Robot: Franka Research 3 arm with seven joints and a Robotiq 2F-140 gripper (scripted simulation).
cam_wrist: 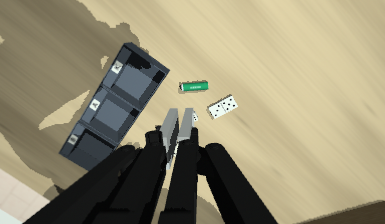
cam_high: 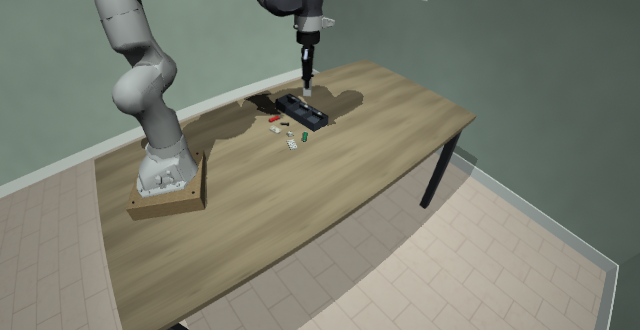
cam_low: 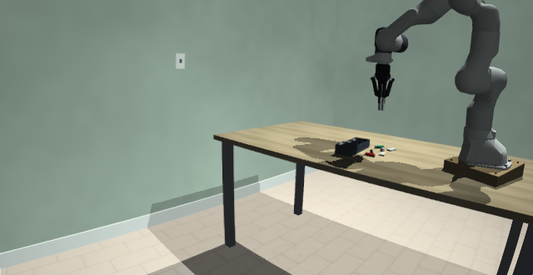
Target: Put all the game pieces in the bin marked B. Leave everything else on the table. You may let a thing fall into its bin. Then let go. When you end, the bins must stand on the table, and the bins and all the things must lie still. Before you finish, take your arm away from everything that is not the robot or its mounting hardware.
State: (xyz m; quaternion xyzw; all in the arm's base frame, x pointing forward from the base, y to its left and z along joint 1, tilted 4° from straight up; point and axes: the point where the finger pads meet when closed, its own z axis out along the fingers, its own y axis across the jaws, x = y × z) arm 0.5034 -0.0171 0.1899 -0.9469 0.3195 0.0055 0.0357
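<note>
The dark bin is 21 cm below my hand, 15 cm to the left of it and 5 cm ahead of it. Round my hand: white domino: 22 cm below, 8 cm behind, 1 cm to the right; then white die: 22 cm below, 5 cm behind, 4 cm to the left; then green cylinder: 22 cm below, 1 cm behind.
</note>
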